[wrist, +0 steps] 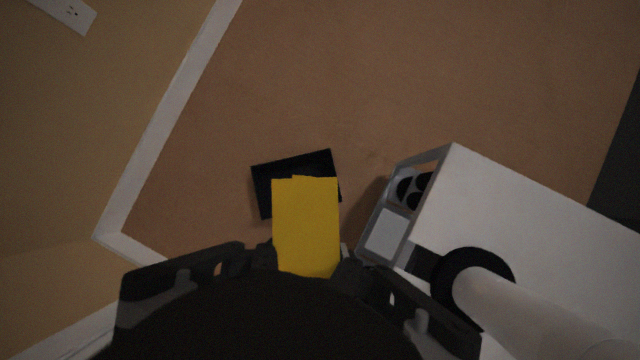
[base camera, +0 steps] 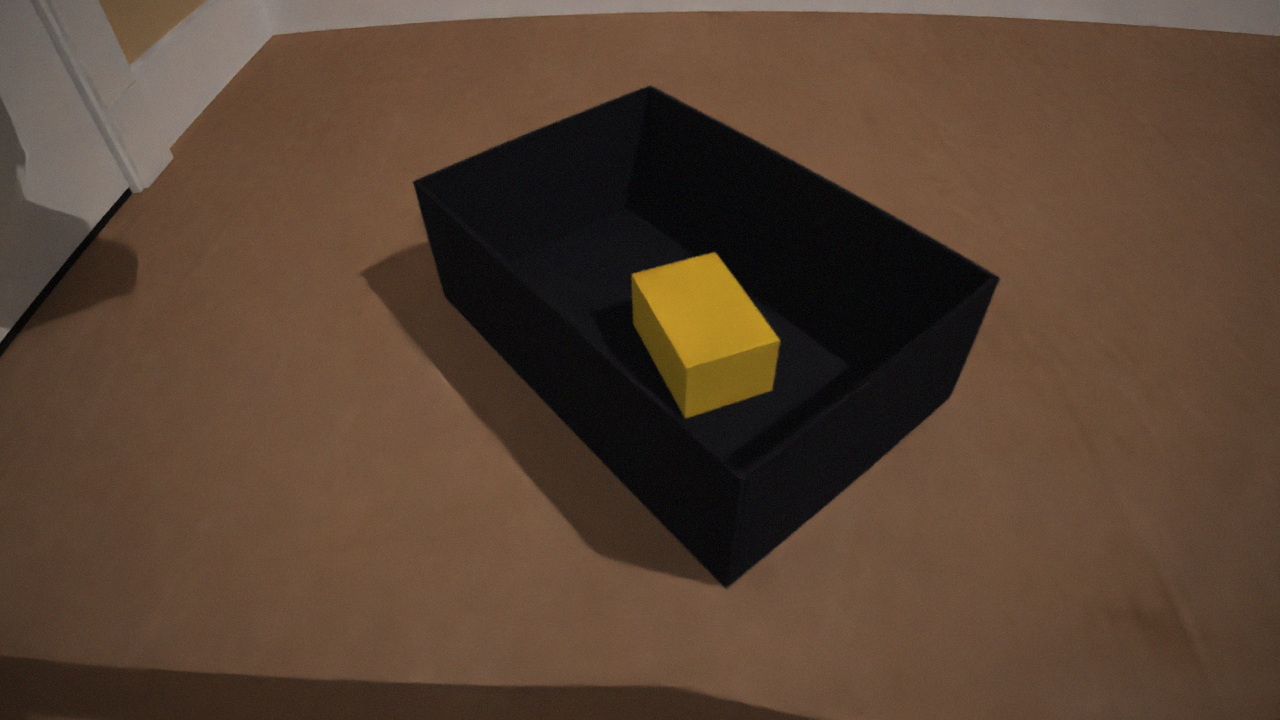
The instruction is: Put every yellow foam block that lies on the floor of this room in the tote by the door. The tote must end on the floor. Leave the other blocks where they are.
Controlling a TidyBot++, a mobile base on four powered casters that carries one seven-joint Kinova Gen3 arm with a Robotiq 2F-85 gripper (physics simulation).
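Pixels of known places: gripper, fingertip midpoint: (wrist: 311, 248); arm's base, link origin: (wrist: 475, 290).
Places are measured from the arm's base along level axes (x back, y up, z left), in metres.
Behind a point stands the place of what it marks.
Note:
The black tote (base camera: 868, 447) @(x -0.332, y -0.367, z -0.115 m) (wrist: 264, 195) @(x -0.551, y -0.376, z 0.086 m) stands on the floor. One yellow foam block (base camera: 707, 308) @(x -0.426, y -0.348, z -0.031 m) lies inside it, nearer its front right end in the base camera view. My gripper (wrist: 311, 248) @(x -0.333, y 0.186, z 0.006 m) is shut on another yellow foam block (wrist: 306, 230) @(x -0.345, y 0.230, z -0.017 m), held high above the floor. In the wrist view the held block covers the lower right part of the tote and hides most or all of the block inside. The gripper and held block do not show in the base camera view.
A white door frame (base camera: 93, 98) @(x -0.674, y -0.296, z 0.504 m) stands at the left in the base camera view. White baseboards (wrist: 170, 110) @(x -1.054, y -0.348, z -0.054 m) meet in a corner left of the tote in the wrist view. My white base (wrist: 520, 215) @(x 0.034, y -0.014, z -0.173 m) is at the right. A dark object (wrist: 620, 175) @(x 0.672, y -0.336, z -0.602 m) stands at the right edge.

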